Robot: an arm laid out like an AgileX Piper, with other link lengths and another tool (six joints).
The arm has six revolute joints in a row. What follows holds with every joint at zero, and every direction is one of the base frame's. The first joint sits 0.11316 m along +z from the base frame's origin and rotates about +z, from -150 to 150 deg. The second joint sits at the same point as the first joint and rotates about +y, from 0 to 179.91 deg. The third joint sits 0.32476 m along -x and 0.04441 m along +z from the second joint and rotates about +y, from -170 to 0 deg. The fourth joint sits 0.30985 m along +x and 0.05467 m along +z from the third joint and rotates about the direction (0.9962, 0, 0.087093), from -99.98 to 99.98 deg. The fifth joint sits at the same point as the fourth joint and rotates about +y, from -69.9 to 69.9 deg. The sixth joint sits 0.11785 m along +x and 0.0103 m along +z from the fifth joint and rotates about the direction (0.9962, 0, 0.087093), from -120 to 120 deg. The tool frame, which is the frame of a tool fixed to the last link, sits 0.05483 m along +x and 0.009 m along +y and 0.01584 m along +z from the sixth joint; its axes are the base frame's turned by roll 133.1, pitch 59.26 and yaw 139.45 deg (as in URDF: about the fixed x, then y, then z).
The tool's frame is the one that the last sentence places.
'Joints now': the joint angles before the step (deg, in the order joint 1, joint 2, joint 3, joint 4, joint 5, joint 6). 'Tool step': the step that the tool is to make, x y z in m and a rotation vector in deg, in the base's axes. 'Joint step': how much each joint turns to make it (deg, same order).
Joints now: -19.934 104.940 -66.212 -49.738 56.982 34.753
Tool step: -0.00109 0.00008 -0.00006 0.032 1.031 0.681
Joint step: 0.001 0.000 0.000 0.000 0.338 -1.189
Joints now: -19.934 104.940 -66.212 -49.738 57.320 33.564
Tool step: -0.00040 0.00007 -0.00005 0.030 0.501 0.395
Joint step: 0.001 0.000 -0.001 0.001 0.122 -0.627
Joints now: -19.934 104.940 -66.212 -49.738 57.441 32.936
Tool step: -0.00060 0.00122 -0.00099 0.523 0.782 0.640
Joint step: 0.000 0.000 -0.001 0.547 0.095 -1.331
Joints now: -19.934 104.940 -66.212 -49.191 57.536 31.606
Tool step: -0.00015 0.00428 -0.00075 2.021 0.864 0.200
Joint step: 0.000 0.001 -0.628 2.665 0.649 -2.697
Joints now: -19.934 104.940 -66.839 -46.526 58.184 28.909
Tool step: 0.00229 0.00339 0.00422 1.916 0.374 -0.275
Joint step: 0.000 -0.001 -1.566 2.945 1.348 -2.674
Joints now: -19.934 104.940 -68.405 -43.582 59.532 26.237
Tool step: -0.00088 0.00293 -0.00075 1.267 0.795 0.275
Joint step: 0.001 0.000 -0.278 1.523 0.585 -1.752
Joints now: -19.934 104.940 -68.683 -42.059 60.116 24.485
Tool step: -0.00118 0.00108 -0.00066 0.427 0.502 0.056
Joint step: 0.000 -0.001 0.000 0.474 0.349 -0.618
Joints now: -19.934 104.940 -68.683 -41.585 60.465 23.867
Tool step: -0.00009 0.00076 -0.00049 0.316 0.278 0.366
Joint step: 0.000 0.000 -0.001 0.299 0.001 -0.641
